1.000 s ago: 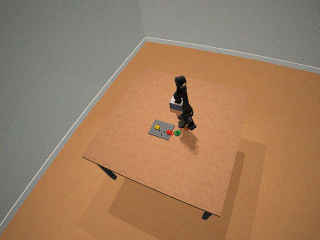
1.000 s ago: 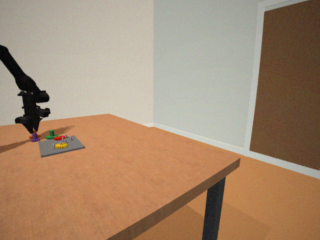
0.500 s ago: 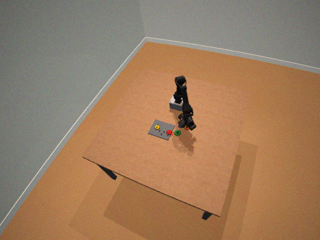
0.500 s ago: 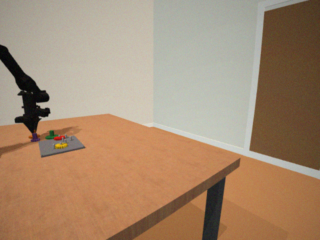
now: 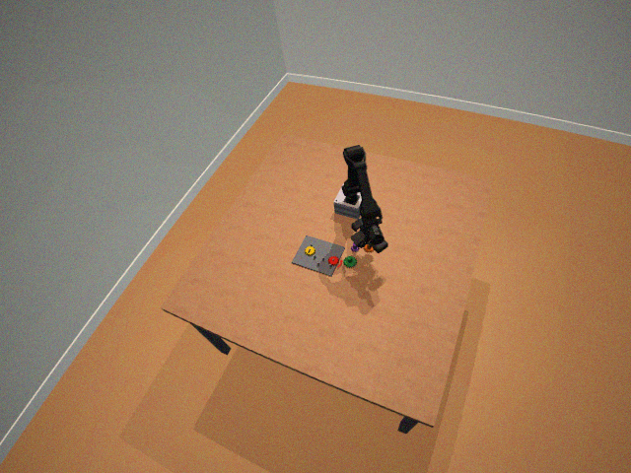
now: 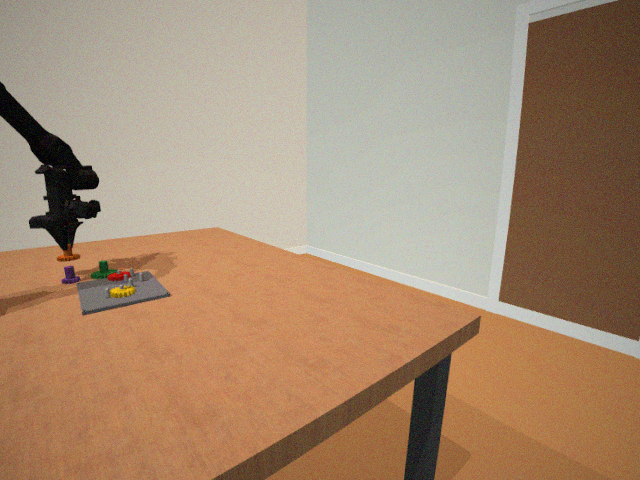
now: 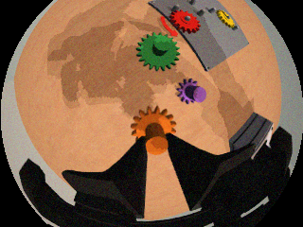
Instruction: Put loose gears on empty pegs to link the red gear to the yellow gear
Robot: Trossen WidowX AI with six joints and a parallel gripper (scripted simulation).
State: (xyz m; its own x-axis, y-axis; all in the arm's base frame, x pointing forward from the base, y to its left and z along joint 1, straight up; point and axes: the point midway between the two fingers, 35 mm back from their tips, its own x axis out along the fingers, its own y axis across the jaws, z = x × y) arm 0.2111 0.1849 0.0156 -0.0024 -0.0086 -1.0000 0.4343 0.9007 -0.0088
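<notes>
Now: gripper tip 11 cm short of the red gear, 13 cm to the left of it and 6 cm above it. Round my gripper tip: orange gear (1 cm below); green gear (8 cm ahead, 6 cm to the right, 6 cm below); purple gear (7 cm to the right, 6 cm below).
</notes>
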